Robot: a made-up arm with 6 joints.
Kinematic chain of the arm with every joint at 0, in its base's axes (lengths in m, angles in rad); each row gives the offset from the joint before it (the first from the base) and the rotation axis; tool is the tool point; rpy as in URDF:
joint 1: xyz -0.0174 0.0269 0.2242 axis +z
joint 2: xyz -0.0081 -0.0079 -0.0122 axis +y
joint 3: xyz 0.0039 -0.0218 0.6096 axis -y
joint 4: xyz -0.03 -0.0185 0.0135 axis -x
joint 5: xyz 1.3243 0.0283 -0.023 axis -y
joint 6: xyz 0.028 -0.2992 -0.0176 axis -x
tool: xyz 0.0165 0.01 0.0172 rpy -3.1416 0 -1.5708
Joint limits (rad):
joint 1: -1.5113..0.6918
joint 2: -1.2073..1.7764
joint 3: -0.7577..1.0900
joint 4: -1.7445..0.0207
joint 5: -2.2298..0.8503
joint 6: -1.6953..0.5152
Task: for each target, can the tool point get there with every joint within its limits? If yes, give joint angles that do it. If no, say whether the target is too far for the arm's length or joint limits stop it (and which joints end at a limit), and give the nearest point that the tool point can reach.
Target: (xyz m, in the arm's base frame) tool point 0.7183 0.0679 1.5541
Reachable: yes | joints 0.2646 -0.5461 0.2969 -0.9200 -1.3050 0.0719
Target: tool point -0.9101 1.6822 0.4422
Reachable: no: joint limits stop it (at a limit: joint 2, joint 3, joint 4, joint 5) | nearest point -0.7352 1.3579 1.4000 | short by 1.026 m
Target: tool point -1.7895 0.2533 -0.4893
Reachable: no: joint limits stop it (at a limit: joint 2, joint 3, joint 6) | nearest point -0.6886 0.1127 -0.4759 | short by 1.110 m
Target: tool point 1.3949 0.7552 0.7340
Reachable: yes | joints 0.4907 0.4614 0.6526 -1.4210 -1.5896 -0.9742
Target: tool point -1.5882 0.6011 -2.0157
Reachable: no: too far | nearest point -0.3606 0.1060 -1.0665 | short by 1.629 m
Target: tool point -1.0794 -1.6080 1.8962
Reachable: no: too far | nearest point -0.8924 -1.1364 1.4918 | short by 0.649 m
